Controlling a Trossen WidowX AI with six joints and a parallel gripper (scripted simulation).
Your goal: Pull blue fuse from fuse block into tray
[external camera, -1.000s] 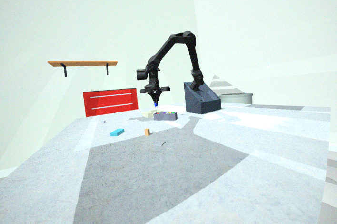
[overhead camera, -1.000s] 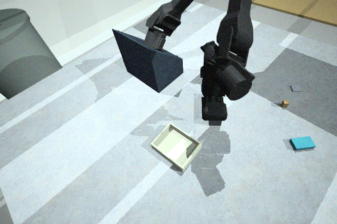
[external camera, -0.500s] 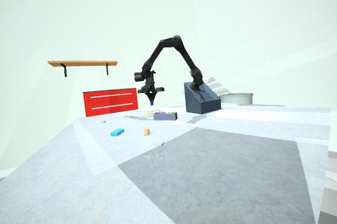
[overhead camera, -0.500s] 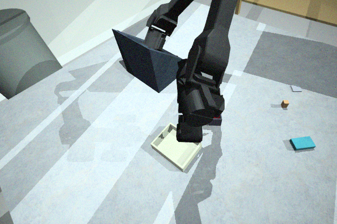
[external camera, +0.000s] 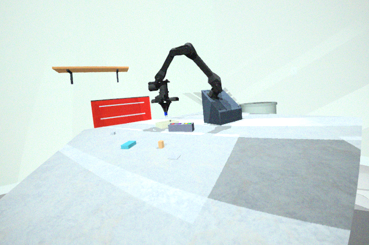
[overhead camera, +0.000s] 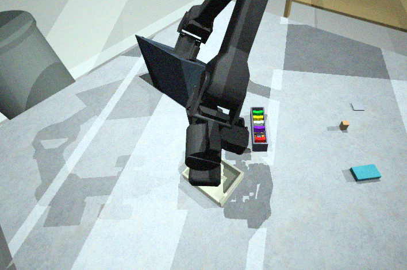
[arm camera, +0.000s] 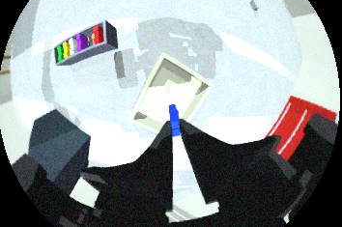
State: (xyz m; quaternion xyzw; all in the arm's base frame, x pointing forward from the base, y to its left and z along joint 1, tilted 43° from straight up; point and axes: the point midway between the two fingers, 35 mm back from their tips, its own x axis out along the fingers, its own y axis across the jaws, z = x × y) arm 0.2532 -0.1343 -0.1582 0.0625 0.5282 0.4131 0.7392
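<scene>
My gripper tip is 90 mm above the pale tray. From my gripper tip the other things lie so: teal block (310 mm ahead, 230 mm to the left, 80 mm below); red fuse (160 mm to the left, 70 mm below, 50 mm ahead); blue fuse (10 mm below).
</scene>
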